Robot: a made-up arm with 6 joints. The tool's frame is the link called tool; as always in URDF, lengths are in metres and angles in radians.
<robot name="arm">
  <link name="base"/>
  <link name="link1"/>
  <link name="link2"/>
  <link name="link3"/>
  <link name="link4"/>
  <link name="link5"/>
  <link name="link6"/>
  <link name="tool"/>
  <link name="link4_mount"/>
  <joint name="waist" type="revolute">
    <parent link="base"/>
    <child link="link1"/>
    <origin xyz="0 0 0.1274" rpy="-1.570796 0 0"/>
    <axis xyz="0 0 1"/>
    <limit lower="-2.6" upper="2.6"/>
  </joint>
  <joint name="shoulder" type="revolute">
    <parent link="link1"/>
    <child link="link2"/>
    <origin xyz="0.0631 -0.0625 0.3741" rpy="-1.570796 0 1.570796"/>
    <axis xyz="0 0 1"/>
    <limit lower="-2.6" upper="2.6"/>
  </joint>
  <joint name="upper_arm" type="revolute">
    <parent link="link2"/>
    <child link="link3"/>
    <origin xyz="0.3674 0.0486 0.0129" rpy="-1.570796 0 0"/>
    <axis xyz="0 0 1"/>
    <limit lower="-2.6" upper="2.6"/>
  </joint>
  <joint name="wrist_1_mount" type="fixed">
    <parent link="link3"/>
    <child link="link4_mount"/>
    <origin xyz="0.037 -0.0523 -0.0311"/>
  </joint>
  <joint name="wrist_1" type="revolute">
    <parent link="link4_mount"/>
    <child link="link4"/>
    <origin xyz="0.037 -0.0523 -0.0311" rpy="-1.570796 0 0"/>
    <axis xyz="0 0 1"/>
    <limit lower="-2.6" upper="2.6"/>
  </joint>
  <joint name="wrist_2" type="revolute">
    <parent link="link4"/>
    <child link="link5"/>
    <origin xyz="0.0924 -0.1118 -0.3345"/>
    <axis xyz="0 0 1"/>
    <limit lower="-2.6" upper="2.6"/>
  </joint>
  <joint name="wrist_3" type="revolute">
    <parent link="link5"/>
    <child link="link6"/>
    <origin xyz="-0.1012 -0.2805 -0.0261" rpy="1.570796 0 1.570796"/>
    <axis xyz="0 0 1"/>
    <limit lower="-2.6" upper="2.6"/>
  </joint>
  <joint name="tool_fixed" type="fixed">
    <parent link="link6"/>
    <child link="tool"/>
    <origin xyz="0.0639 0.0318 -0.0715" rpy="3.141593 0 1.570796"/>
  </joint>
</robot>
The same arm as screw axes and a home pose.
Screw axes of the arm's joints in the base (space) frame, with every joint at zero. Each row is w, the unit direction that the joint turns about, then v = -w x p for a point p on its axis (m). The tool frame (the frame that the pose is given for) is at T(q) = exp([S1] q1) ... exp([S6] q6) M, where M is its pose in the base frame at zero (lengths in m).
S1 = (0, 1, 0, -0.1274, 0, 0)
S2 = (-1, 0, 0, 0, -0.1899, 0.3741)
S3 = (0, -1, 0, -0.1775, 0, -0.0502)
S4 = (1, 0, 0, 0, -0.2515, -0.3877)
S5 = (1, 0, 0, 0, -0.3439, -0.2759)
S6 = (0, 0, -1, 0.0046, -0.415, 0)
M =
1 0.000001 -0.000001 -0.3832
-0.000001 1 0 0.0593
0.000001 0 1 -0.1712
0 0 0 1
Joint limits (rad, base to tool): -2.6..2.6 -2.6..2.6 -2.6..2.6 -2.6..2.6 -2.6..2.6 -2.6..2.6

